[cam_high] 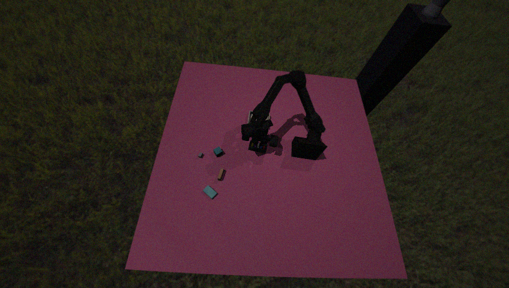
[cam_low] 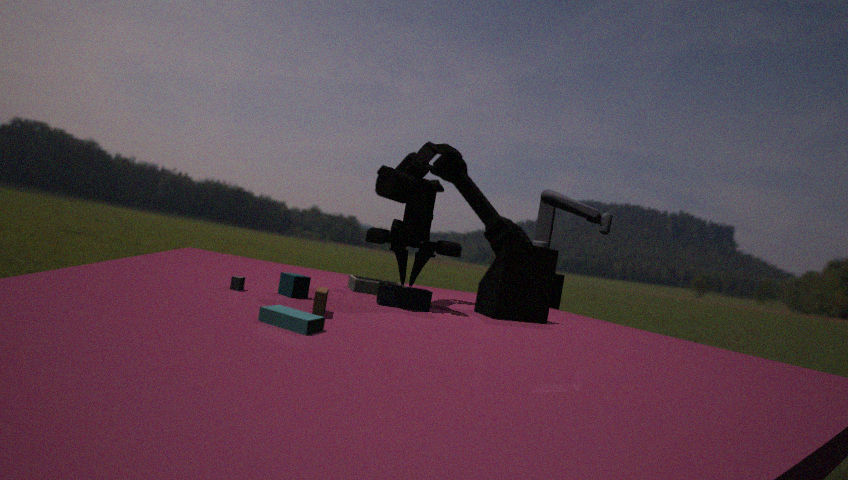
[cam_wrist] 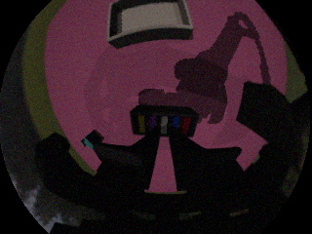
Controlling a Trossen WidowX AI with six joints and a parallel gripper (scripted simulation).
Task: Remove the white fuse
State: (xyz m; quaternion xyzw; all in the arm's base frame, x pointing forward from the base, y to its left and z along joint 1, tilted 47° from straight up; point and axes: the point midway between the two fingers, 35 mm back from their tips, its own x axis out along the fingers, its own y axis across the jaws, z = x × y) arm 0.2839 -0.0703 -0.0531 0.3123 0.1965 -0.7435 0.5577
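Right now my gripper tip is 20 mm above the white fuse. The rest, counted from my gripper tip: tan block: 210 mm ahead, 160 mm to the left, 30 mm below; then teal cube: 220 mm ahead, 30 mm to the left, 30 mm below; then pale tray: 20 mm behind, 190 mm to the right, 40 mm below.
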